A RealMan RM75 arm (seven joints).
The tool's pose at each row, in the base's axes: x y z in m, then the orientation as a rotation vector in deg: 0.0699, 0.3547, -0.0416, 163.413, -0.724, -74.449; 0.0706, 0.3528, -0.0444, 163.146, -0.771, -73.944; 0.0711, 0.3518, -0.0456, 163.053, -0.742, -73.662; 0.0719, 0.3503, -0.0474, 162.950, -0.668, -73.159; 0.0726, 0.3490, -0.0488, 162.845, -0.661, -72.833; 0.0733, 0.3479, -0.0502, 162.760, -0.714, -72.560; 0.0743, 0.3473, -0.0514, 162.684, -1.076, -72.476; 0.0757, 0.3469, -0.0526, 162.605, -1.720, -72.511; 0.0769, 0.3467, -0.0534, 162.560, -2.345, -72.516
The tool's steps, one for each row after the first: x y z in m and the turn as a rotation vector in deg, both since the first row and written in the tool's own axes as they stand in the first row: 0.0026, 0.0019, 0.0013, -0.397, 0.225, 0.216; 0.0038, 0.0029, 0.0017, -0.587, 0.366, 0.283; 0.0057, 0.0043, 0.0023, -0.878, 0.634, 0.366; 0.0073, 0.0056, 0.0027, -1.088, 0.798, 0.458; 0.0088, 0.0067, 0.0031, -1.244, 0.937, 0.568; 0.0104, 0.0073, 0.0031, -1.240, 0.966, 0.822; 0.0122, 0.0077, 0.0029, -1.117, 0.923, 1.221; 0.0136, 0.0079, 0.0025, -0.979, 0.907, 1.601
